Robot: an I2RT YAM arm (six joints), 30 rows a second.
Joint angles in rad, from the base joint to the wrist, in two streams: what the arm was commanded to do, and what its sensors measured. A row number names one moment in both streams.
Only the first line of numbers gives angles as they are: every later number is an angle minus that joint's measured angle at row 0.
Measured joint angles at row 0: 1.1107 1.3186 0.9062 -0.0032 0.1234 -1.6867
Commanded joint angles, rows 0 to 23: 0.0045 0.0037 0.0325 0.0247 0.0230 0.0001; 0.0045 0.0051 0.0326 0.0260 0.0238 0.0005; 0.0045 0.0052 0.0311 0.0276 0.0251 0.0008; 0.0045 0.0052 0.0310 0.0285 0.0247 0.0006; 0.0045 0.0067 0.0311 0.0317 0.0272 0.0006; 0.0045 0.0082 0.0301 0.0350 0.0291 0.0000; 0.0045 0.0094 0.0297 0.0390 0.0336 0.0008; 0.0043 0.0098 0.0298 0.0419 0.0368 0.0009; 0.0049 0.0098 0.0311 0.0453 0.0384 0.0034; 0.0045 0.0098 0.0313 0.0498 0.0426 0.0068; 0.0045 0.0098 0.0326 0.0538 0.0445 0.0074; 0.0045 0.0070 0.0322 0.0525 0.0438 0.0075; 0.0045 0.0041 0.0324 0.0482 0.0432 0.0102; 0.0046 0.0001 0.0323 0.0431 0.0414 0.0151; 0.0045 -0.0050 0.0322 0.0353 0.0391 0.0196; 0.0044 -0.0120 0.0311 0.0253 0.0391 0.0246; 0.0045 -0.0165 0.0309 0.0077 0.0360 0.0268; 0.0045 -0.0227 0.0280 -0.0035 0.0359 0.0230; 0.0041 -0.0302 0.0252 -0.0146 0.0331 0.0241; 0.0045 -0.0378 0.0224 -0.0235 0.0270 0.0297; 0.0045 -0.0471 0.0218 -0.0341 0.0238 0.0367; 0.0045 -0.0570 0.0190 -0.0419 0.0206 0.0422; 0.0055 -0.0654 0.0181 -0.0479 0.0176 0.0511; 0.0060 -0.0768 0.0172 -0.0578 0.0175 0.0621
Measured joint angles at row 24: 0.0000 -0.0313 0.0050 -0.0145 0.0275 0.0183
